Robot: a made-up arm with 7 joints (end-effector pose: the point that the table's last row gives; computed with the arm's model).
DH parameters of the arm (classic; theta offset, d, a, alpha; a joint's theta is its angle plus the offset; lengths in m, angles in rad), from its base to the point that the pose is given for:
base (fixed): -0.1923 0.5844 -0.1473 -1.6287
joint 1: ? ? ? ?
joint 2: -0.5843 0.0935 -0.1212 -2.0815
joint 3: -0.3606 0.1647 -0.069 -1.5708
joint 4: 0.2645 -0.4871 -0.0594 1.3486
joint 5: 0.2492 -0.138 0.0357 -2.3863
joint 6: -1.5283 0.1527 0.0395 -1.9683
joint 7: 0.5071 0 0.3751 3.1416
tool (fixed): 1.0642 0.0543 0 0
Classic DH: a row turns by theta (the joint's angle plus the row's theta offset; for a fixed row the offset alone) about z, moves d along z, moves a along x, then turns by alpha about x.
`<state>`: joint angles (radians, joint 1 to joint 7).
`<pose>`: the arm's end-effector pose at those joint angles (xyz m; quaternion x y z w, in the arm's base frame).
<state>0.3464 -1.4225 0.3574 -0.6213 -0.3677 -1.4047 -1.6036</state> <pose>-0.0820 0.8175 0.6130 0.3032 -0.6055 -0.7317 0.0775</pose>
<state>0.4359 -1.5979 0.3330 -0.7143 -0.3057 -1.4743 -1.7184</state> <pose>-0.0832 0.8124 0.6502 0.2976 -0.5636 -0.7641 0.1001</pose>
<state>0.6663 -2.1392 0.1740 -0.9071 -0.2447 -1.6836 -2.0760</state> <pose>-0.0710 0.7543 0.7458 0.2335 -0.5081 -0.8149 0.1526</pose>
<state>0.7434 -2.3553 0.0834 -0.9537 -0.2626 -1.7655 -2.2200</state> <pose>-0.0663 0.7224 0.7854 0.1898 -0.4989 -0.8286 0.1687</pose>
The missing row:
joint 1: -1.0697 0.3243 0.12 0.8109
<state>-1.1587 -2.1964 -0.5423 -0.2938 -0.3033 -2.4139 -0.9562</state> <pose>-0.2962 1.0881 1.1935 -0.8798 -0.0448 0.1155 0.4589</pose>
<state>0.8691 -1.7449 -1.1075 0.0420 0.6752 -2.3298 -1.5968</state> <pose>0.4499 0.6623 -0.1684 0.3403 -0.5796 -0.7403 0.0175</pose>
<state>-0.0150 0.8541 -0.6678 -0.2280 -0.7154 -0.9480 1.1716</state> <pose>-0.5706 0.4106 -0.0120 0.6327 -0.1617 -0.4693 0.5944</pose>
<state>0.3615 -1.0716 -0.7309 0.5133 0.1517 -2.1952 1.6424</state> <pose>0.2993 0.9300 0.5971 -0.7222 -0.4696 0.0604 0.5043</pose>
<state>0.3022 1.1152 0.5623 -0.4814 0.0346 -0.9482 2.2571</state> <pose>-0.0263 1.0352 0.8791 -0.4096 -0.0220 0.6529 0.6368</pose>
